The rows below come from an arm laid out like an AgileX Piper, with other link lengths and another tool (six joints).
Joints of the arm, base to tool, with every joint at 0 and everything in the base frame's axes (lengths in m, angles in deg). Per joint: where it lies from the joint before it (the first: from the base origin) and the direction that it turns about. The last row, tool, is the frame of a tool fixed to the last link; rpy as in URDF.
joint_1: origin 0 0 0.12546 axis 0 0 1
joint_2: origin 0 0 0 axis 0 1 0
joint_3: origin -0.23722 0 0.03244 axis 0 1 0
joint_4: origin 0.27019 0 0.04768 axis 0.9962 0 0.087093
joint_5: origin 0 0 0 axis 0 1 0
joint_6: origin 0.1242 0 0.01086 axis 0.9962 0 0.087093
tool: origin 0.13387 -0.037 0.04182 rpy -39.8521 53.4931 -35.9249
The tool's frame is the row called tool.
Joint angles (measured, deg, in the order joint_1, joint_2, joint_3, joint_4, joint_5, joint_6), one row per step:
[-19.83, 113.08, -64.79, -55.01, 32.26, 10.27]
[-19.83, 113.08, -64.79, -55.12, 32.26, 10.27]
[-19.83, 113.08, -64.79, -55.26, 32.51, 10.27]
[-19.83, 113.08, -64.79, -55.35, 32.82, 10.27]
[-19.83, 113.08, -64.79, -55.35, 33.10, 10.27]
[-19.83, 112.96, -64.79, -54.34, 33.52, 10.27]
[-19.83, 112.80, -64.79, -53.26, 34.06, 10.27]
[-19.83, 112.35, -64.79, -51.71, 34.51, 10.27]
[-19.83, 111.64, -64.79, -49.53, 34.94, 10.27]
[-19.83, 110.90, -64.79, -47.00, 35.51, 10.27]
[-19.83, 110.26, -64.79, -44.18, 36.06, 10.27]
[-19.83, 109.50, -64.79, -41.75, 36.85, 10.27]
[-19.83, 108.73, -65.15, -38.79, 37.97, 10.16]
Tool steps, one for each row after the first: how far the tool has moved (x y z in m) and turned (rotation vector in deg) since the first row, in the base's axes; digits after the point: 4 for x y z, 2 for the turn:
[0.0001, -0.0001, 0.0002, -0.08, 0.03, 0.08]
[-0.0007, -0.0008, 0.0003, -0.26, 0.24, 0.02]
[-0.0019, -0.0015, 0.0004, -0.42, 0.49, -0.10]
[-0.0030, -0.0021, 0.0003, -0.51, 0.70, -0.27]
[-0.0057, -0.0019, -0.0004, 0.00, 0.65, -1.21]
[-0.0088, -0.0018, -0.0009, 0.53, 0.63, -2.26]
[-0.0113, -0.0011, 0.0002, 1.32, 0.17, -3.57]
[-0.0138, 0.0004, 0.0023, 2.51, -0.69, -5.27]
[-0.0171, 0.0024, 0.0040, 3.94, -1.56, -7.25]
[-0.0207, 0.0054, 0.0042, 5.64, -2.40, -9.38]
[-0.0244, 0.0078, 0.0058, 7.02, -3.07, -11.36]
[-0.0277, 0.0105, 0.0083, 8.66, -3.88, -13.68]

